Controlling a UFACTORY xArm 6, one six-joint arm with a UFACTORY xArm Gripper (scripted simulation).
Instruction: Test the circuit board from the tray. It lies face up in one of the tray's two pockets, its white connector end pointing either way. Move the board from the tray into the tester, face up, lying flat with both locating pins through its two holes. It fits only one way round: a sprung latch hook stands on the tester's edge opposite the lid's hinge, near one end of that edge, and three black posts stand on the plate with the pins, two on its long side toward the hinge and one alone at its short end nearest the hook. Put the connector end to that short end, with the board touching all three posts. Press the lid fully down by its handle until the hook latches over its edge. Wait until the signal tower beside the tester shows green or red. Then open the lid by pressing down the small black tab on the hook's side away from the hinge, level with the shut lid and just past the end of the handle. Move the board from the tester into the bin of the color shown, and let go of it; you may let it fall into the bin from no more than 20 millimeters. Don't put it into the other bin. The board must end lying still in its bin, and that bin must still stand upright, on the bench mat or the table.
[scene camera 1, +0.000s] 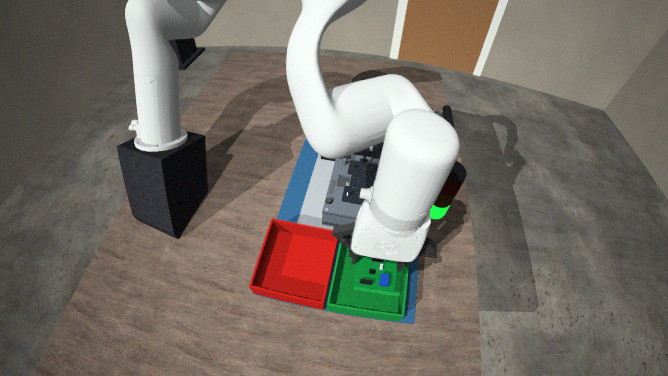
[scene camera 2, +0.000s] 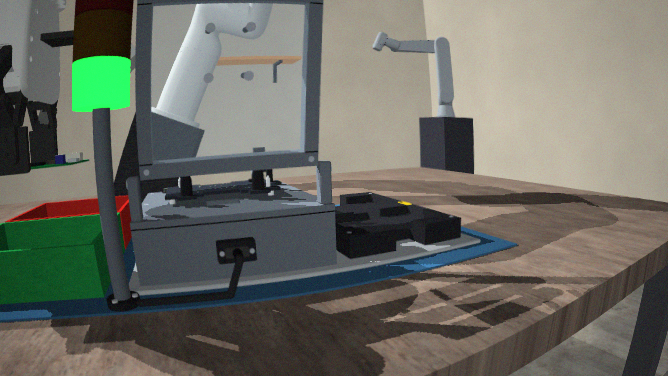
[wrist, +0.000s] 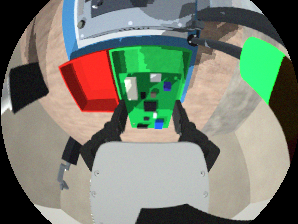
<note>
The pictures show: the gripper, a red bin, a green bin, a green circuit board, a clear lid and a plate.
The gripper also shows in scene camera 1 and in the wrist view.
</note>
